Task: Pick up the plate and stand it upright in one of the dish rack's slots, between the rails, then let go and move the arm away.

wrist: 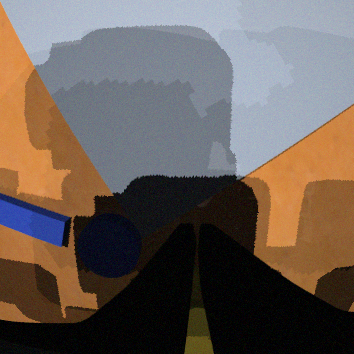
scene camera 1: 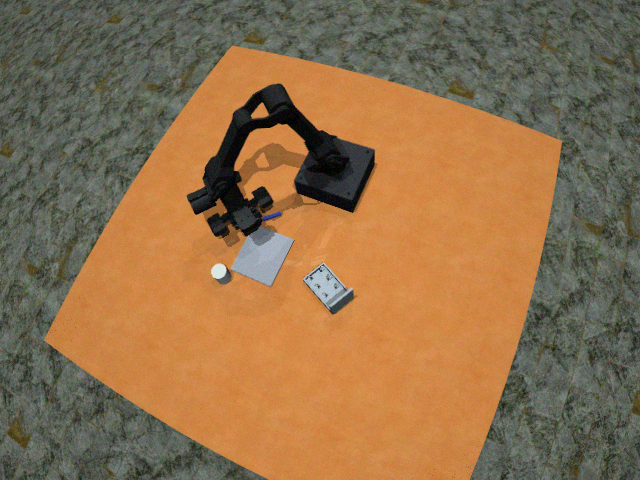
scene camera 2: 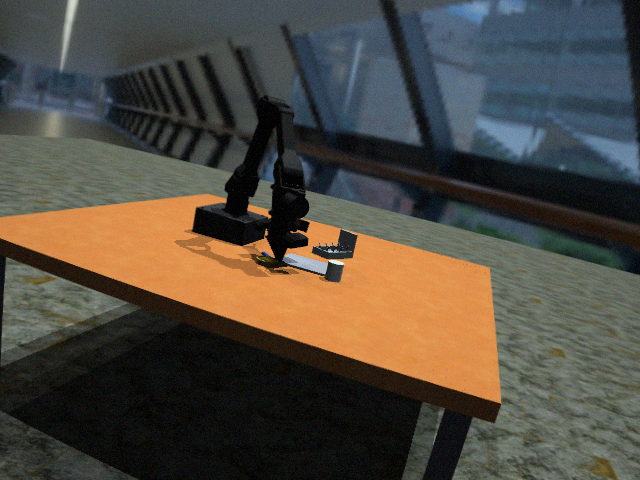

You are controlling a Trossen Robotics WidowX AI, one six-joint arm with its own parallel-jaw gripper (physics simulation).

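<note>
The yellow round plate (scene camera 2: pixel 265 262) (wrist: pixel 199 345) lies flat on the table beside and beneath my fingers. It is mostly hidden behind them in the wrist view, where a yellow strip shows through the narrow slit between them, and the arm hides it in scene camera 1. My gripper (scene camera 1: pixel 250 227) (scene camera 2: pixel 279 260) (wrist: pixel 194 235) points down low at the plate, its fingertips nearly together, with no plate rim seen pinched between them. The grey dish rack (scene camera 1: pixel 341 299) (scene camera 2: pixel 347 241), with small upright pegs and a raised end panel, stands on the table beyond the grey board.
A flat grey square board (scene camera 1: pixel 263 260) (scene camera 2: pixel 306 264) (wrist: pixel 290 75) lies just beyond the fingertips, between gripper and rack. A white cylinder (scene camera 1: pixel 219 271) (scene camera 2: pixel 334 271) stands beside the board. A blue bar (scene camera 1: pixel 272 215) (wrist: pixel 35 220) and a blue disc (wrist: pixel 109 245) lie close beside the left finger.
</note>
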